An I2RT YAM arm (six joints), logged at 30 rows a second.
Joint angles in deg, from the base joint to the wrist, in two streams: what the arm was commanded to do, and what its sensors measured. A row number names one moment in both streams.
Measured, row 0:
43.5 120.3 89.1 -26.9 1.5 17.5
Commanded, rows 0 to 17:
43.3 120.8 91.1 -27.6 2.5 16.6
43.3 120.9 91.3 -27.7 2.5 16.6
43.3 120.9 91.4 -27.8 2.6 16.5
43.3 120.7 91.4 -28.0 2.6 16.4
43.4 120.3 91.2 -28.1 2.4 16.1
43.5 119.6 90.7 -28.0 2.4 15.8
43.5 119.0 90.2 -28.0 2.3 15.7
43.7 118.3 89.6 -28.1 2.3 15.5
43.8 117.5 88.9 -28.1 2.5 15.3
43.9 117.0 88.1 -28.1 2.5 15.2
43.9 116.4 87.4 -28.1 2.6 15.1
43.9 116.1 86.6 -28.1 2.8 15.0
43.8 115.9 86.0 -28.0 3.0 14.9
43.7 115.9 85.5 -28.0 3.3 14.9
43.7 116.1 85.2 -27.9 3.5 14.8
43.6 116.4 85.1 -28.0 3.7 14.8
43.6 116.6 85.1 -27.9 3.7 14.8
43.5 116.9 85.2 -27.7 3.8 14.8
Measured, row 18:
43.7 119.4 85.6 -26.9 2.4 15.6
